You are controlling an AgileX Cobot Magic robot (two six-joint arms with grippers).
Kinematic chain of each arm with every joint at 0, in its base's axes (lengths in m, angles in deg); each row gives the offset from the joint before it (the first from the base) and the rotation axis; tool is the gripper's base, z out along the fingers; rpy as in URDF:
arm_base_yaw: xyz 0 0 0.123 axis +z
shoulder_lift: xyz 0 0 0 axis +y
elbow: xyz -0.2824 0 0.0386 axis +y
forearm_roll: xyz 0.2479 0 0.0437 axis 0.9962 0 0.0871
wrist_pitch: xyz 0 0 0 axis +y
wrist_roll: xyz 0.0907 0 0.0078 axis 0.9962 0 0.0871
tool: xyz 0 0 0 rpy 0 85 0
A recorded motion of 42 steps. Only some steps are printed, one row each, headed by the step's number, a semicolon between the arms.
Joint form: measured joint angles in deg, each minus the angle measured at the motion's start. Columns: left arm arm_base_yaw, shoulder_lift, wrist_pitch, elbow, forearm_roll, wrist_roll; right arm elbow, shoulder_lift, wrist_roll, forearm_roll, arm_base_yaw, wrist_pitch.
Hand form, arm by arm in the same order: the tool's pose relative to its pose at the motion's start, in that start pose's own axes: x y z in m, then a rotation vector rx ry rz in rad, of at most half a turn. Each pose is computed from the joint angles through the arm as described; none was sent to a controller.
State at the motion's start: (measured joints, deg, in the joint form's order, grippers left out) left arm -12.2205 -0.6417 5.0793 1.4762 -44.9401 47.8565; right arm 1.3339 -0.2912 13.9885 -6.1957 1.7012 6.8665
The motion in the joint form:
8: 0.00 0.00 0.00 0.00 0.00 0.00; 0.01 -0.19 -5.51 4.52 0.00 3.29
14: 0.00 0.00 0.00 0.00 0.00 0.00; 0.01 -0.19 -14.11 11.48 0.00 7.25
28: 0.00 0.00 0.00 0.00 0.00 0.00; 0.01 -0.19 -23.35 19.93 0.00 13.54
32: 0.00 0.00 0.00 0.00 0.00 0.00; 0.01 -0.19 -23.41 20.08 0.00 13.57
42: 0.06 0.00 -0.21 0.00 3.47 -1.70; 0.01 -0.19 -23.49 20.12 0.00 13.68
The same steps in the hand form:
8: 0.0000 0.0000 0.0000 0.0000 0.0000 0.0000; 0.0052 0.0000 -0.0004 -0.0007 0.0554 -0.0181
14: 0.0000 0.0000 0.0000 0.0000 0.0000 0.0000; 0.0117 0.0017 -0.0010 -0.0213 0.1263 -0.0488
28: 0.0000 0.0000 0.0000 0.0000 0.0000 0.0000; 0.0214 0.0059 -0.0030 -0.0727 0.2328 -0.0668
32: 0.0000 0.0000 0.0000 0.0000 0.0000 0.0000; 0.0214 0.0059 -0.0030 -0.0735 0.2333 -0.0653
42: 0.0001 0.0006 0.0000 -0.0073 0.0014 0.0307; 0.0216 0.0060 -0.0030 -0.0741 0.2351 -0.0660

